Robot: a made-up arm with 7 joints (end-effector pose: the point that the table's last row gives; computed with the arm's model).
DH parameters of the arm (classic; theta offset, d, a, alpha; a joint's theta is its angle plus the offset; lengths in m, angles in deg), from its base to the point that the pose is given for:
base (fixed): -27.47 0 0.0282 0
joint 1: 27.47 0.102 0.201 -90
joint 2: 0 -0.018 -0.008 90
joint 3: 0 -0.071 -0.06 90
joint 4: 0 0.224 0.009 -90
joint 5: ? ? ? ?
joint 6: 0 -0.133 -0.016 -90
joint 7: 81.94 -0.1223 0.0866 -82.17
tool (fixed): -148.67 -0.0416 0 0
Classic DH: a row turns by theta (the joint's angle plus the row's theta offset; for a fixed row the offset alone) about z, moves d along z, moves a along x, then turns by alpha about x.
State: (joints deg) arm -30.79 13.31 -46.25 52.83 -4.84 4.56 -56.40
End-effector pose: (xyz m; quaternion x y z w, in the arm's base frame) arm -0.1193 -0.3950 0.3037 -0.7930 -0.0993 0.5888 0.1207
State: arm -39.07 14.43 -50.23 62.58 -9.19 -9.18 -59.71
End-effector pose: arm -0.1933 -0.2700 0.3320 -0.8128 0.0882 0.5758 0.0062
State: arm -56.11 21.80 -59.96 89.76 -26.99 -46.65 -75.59
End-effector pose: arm -0.1959 -0.0081 0.3050 0.5432 -0.5254 -0.5948 0.2741
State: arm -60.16 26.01 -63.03 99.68 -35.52 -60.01 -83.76
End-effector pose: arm -0.1739 0.0193 0.2866 0.3761 -0.6334 -0.5875 0.3350
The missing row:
joint 5: 0 -0.156 0.238 -90
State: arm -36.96 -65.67 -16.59 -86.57 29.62 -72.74 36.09
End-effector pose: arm 0.1144 -0.4791 -0.2841 -0.8337 -0.3025 -0.0973 0.4516
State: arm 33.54 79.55 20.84 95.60 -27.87 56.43 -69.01
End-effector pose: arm 0.6834 -0.1381 -0.0780 0.1274 -0.8086 0.5511 0.1617
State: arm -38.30 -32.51 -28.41 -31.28 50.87 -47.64 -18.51
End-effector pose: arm 0.1373 -0.4492 -0.0765 -0.8448 -0.4821 0.2320 0.0080
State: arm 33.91 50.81 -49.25 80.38 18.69 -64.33 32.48
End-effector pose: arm 0.3129 -0.2352 0.3658 0.7504 0.6267 0.0118 0.2097
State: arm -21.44 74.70 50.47 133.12 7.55 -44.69 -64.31
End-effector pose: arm 0.1895 -0.4857 0.0292 0.8875 0.3242 0.0209 0.3267
